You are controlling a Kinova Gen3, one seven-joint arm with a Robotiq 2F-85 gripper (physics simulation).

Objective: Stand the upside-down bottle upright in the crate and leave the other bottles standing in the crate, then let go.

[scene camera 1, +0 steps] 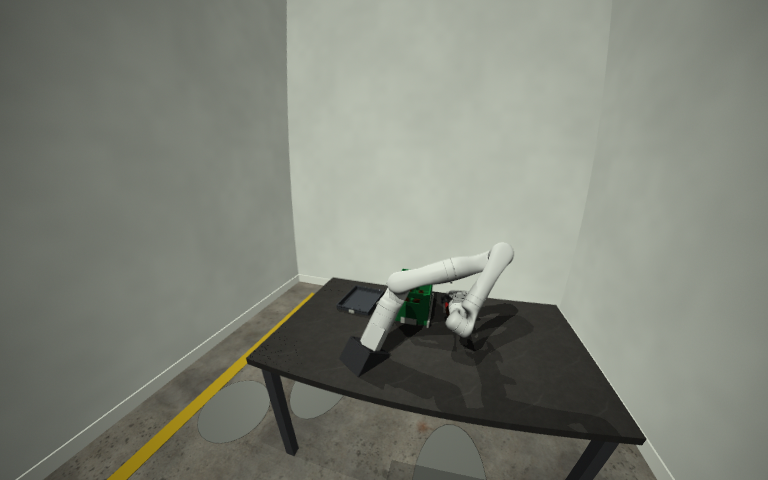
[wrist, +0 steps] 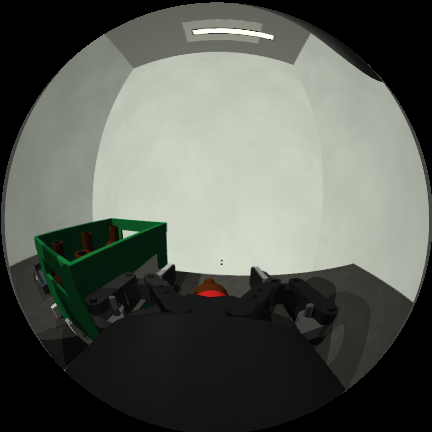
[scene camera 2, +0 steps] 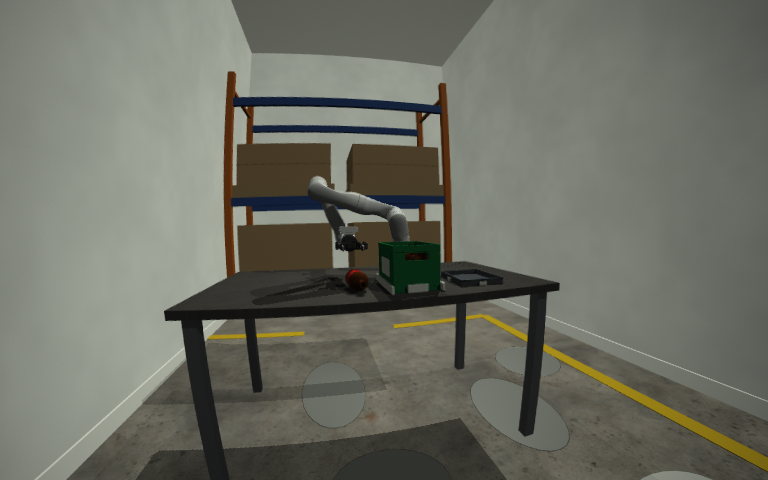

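Seen in the pictures: gripper, fingertip midpoint: point(wrist: 212, 274) point(scene camera 2: 353, 248); arm's base, link origin: point(scene camera 1: 370, 345).
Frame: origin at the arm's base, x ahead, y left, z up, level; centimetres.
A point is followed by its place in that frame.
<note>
The green crate point(scene camera 1: 416, 315) {z -0.2, x 25.6, y -18.0 cm} point(scene camera 2: 410, 276) {z 0.8, x 52.8, y -19.8 cm} point(wrist: 120, 270) {z 8.3, x 33.4, y -24.3 cm} stands on the table. Several brown bottle necks point(wrist: 87, 243) {z 9.1, x 38.8, y -11.9 cm} point up inside it; how the bottles stand lower down is hidden. A brown bottle with a red band point(scene camera 2: 356, 280) {z -0.5, x 45.6, y -38.6 cm} point(wrist: 210, 290) {z 2.2, x 40.2, y -36.8 cm} lies on its side on the table beside the crate, its neck pointing away from my gripper. My gripper point(scene camera 2: 351, 246) {z 10.3, x 31.5, y -36.5 cm} point(wrist: 212, 274) {z 10.3, x 31.5, y -36.5 cm} is open and empty, above the table and back from the lying bottle, with the crate to its left in the wrist view. In scene camera 1 the arm hides most of the gripper.
A shallow dark tray point(scene camera 1: 340, 309) {z -5.1, x 30.7, y 22.8 cm} point(scene camera 2: 490, 281) {z -4.1, x 54.9, y 15.6 cm} lies on the dark table point(scene camera 1: 543, 367) {z -5.2, x 0.9, y -72.9 cm} point(scene camera 2: 226, 295) {z -5.3, x 35.4, y -87.9 cm}, on the crate's other side from the lying bottle. My arm reaches over beside the crate in scene camera 1. A shelf rack point(scene camera 2: 229, 169) with boxes stands behind the table in scene camera 2.
</note>
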